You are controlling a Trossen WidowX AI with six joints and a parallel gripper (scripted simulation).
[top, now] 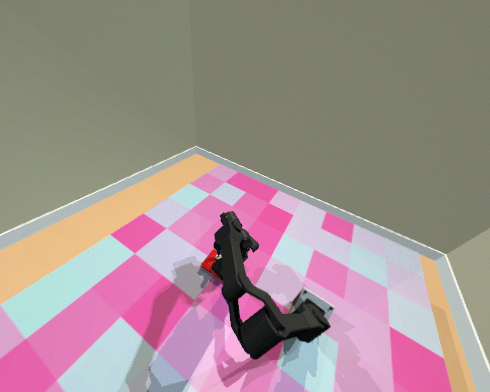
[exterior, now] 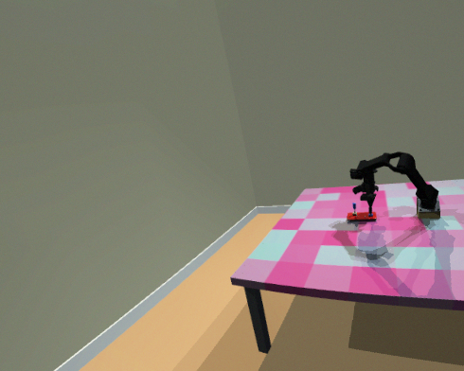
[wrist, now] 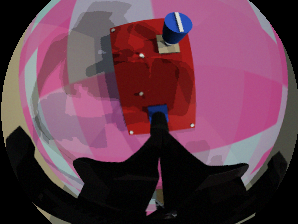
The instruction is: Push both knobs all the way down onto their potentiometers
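Right now my gripper tip is 90 mm short of the blue knob, 10 mm to the left of it and 10 mm below it.
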